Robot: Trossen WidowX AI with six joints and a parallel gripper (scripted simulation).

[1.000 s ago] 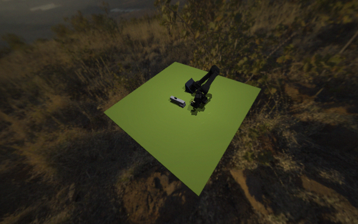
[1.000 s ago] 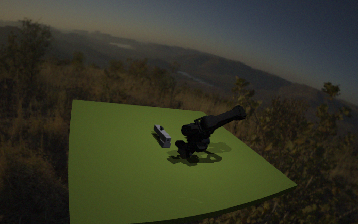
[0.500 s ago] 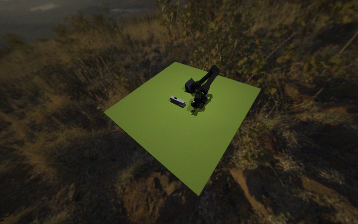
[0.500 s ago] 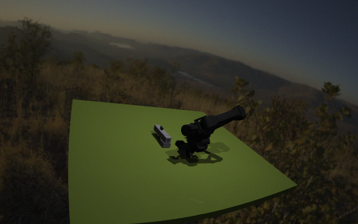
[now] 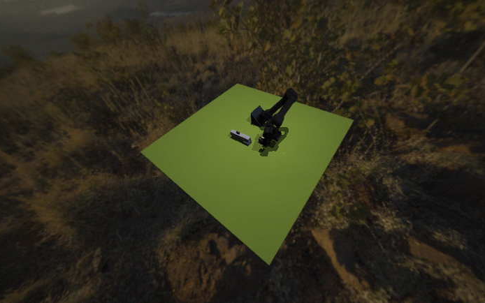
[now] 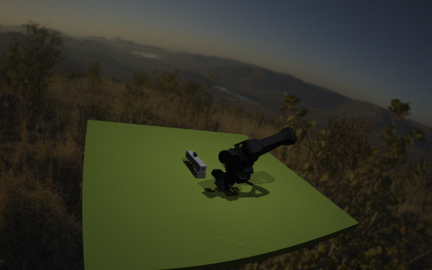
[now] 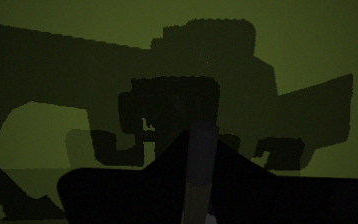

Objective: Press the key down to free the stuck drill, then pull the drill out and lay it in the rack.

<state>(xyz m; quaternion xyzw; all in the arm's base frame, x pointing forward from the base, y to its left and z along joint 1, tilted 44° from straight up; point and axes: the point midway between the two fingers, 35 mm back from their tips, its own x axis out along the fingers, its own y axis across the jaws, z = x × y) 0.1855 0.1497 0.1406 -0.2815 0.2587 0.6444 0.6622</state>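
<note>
The drill is 40 mm to the right of my gripper tip and 40 mm above it. From my gripper tip the other things lie so: dark key 240 mm to the right, 80 mm ahead, 40 mm above; then pale grey block 220 mm to the right, 80 mm ahead, 30 mm above; then dark grey rack 50 mm to the right, 10 mm above.
</note>
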